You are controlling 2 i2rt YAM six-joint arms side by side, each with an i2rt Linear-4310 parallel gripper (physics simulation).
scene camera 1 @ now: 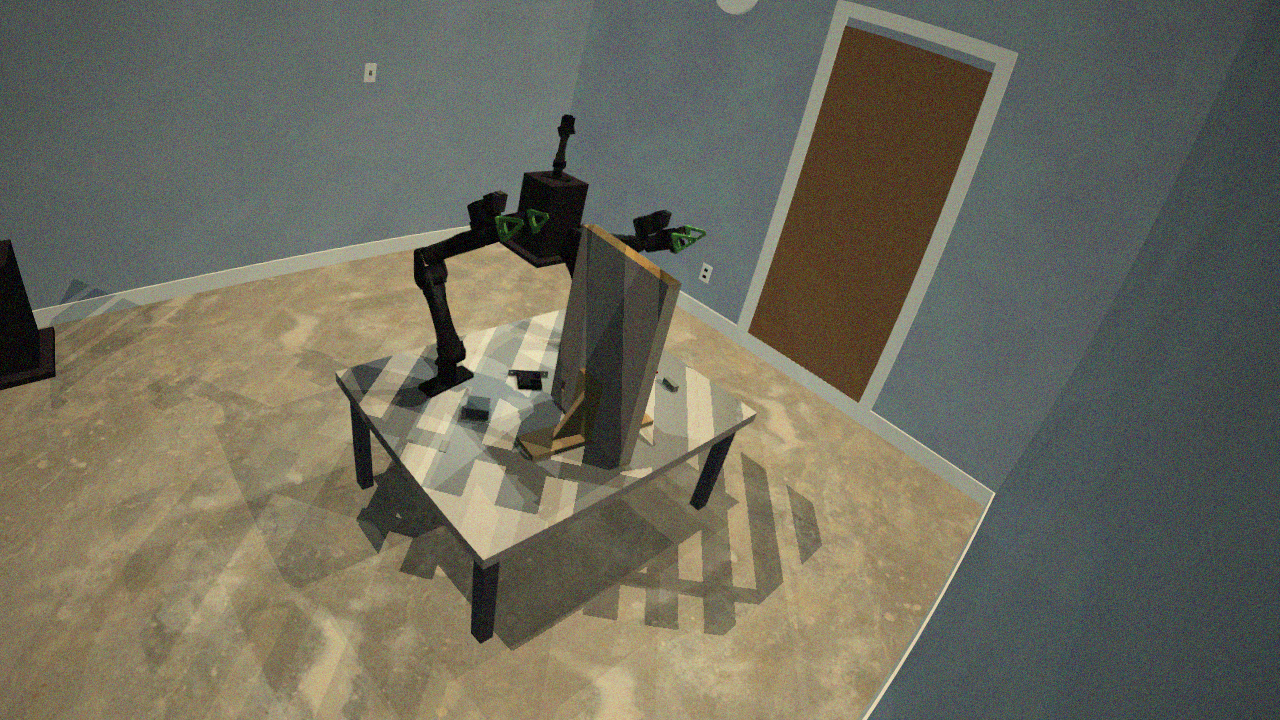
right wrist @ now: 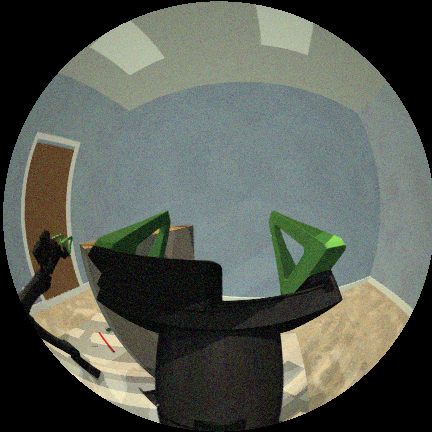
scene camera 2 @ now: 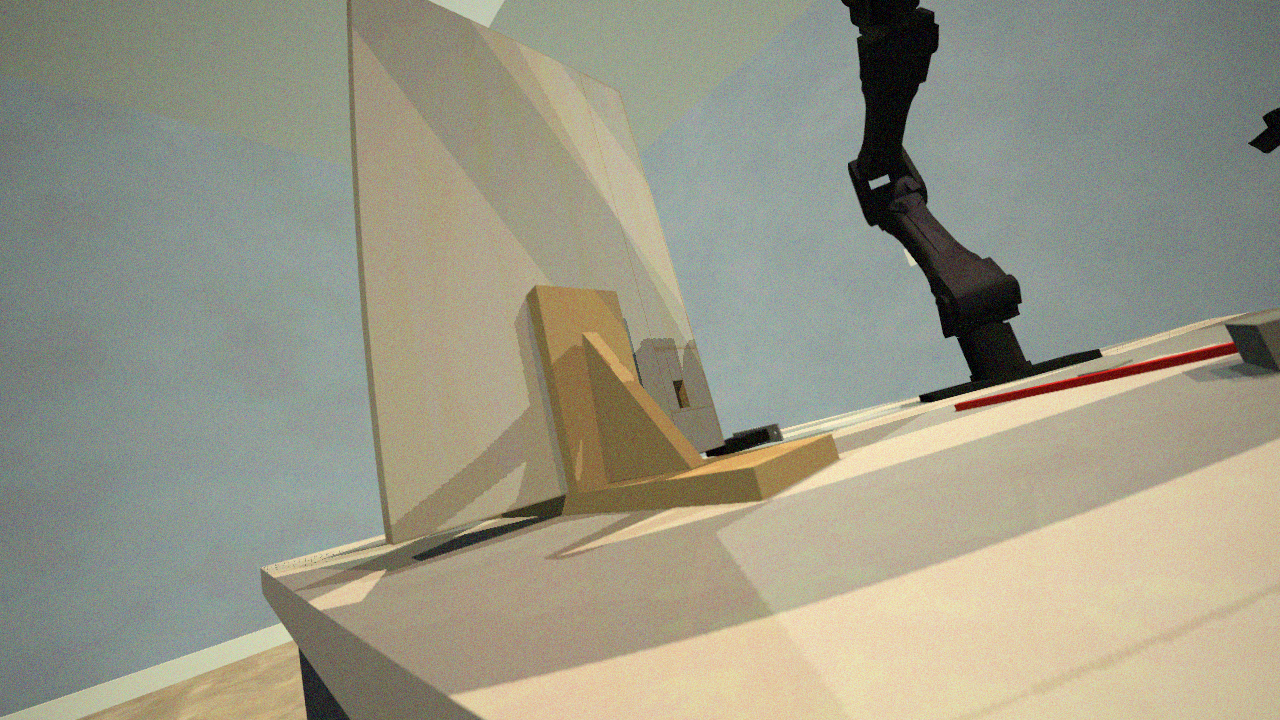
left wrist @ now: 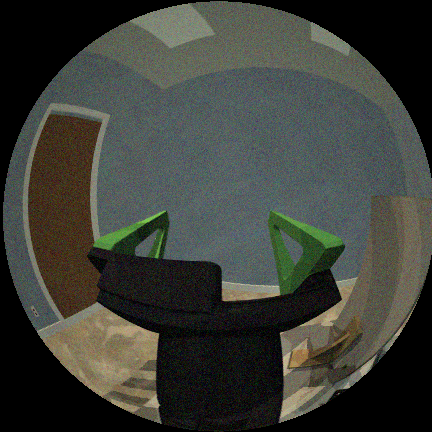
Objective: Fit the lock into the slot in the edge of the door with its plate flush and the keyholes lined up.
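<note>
The grey door panel stands upright on the table. A small rectangular opening shows low in its face near one edge in scene camera 2; the slot in the edge cannot be made out. A dark piece with a plate, seemingly the lock, lies on the table near the door's foot. My left gripper is open and empty, raised high on the right of the door in scene camera 1. My right gripper is open and empty, raised high on the left.
Wooden brackets brace the door. A dark block lies left of it in scene camera 1, and a small grey block lies right. A red strip lies on the table.
</note>
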